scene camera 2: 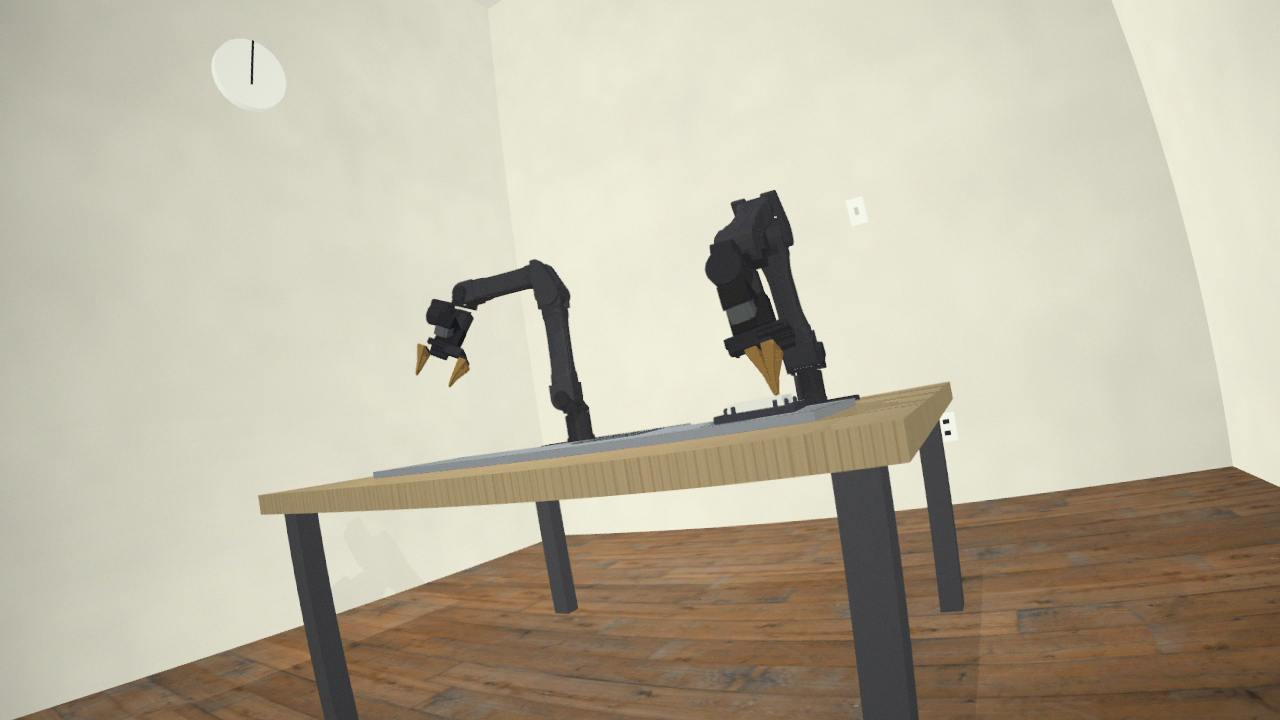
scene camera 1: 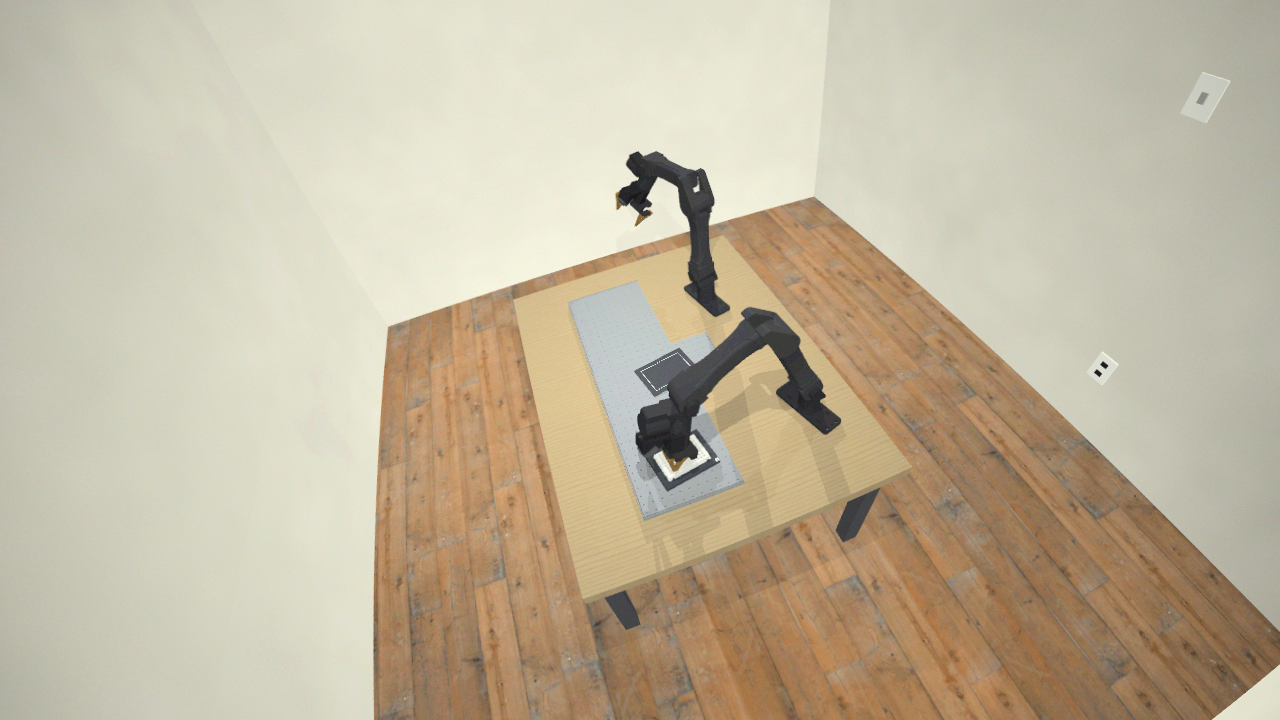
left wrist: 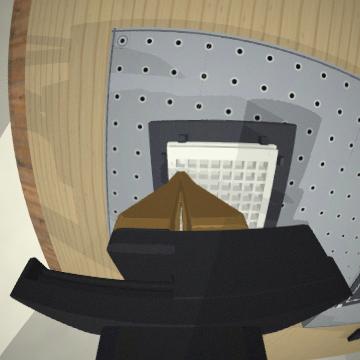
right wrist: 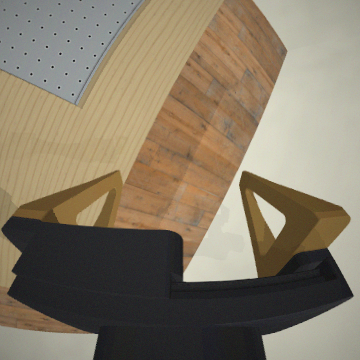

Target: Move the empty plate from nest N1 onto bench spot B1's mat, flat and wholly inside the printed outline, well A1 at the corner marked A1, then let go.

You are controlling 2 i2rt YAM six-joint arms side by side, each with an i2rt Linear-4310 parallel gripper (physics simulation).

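Frame: origin at the left arm's base, x ahead, y left, z up, level; centimetres.
Where they show: left gripper, fingertip midpoint: [scene camera 2: 776,394] [scene camera 1: 675,470] [left wrist: 180,177]; right gripper, fingertip midpoint: [scene camera 2: 432,380] [scene camera 1: 626,217] [right wrist: 180,176]; left arm's base, link origin: [scene camera 1: 807,407]; right arm's base, link origin: [scene camera 1: 706,298].
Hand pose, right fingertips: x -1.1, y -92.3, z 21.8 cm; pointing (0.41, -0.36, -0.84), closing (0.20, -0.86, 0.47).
Observation:
Things, the pixels of their top centre, and the offset from my right fingertips. "spot": a spot on its surface instead. Level surfaces: height alone.
- white plate, top centre: [left wrist: 217,219] [scene camera 2: 761,398] [scene camera 1: 681,455] dx +40.2, dy +83.9, dz -17.9 cm
- dark nest, surface spot: [left wrist: 157,135] [scene camera 1: 669,485] spot: dx +47.6, dy +88.3, dz -19.4 cm
- dark mat, surface height: dz -20.4 cm
- grey perforated board, surface height: dz -20.5 cm
The white plate [scene camera 1: 702,454] [scene camera 2: 750,407] [left wrist: 220,150] lies in the dark nest [scene camera 1: 669,486] [left wrist: 157,135], between small black tabs. Its near part is hidden by the left gripper in the left wrist view. My left gripper [scene camera 2: 776,392] [left wrist: 180,177] is shut with its orange fingertips together and nothing between them. The tips are over the plate, close above it; whether they touch it I cannot tell. The dark mat [scene camera 1: 665,371] with a white printed outline lies above the nest in scene camera 1. My right gripper [scene camera 1: 627,215] [scene camera 2: 434,379] [right wrist: 180,176] is open and empty, high up.
A grey perforated board [scene camera 1: 608,340] [left wrist: 150,55] [right wrist: 50,40] carries the nest and the mat on the wooden table [scene camera 1: 787,483] [scene camera 2: 537,488]. The left arm reaches across beside the mat and covers its edge in scene camera 1. The right gripper hangs far from the plate.

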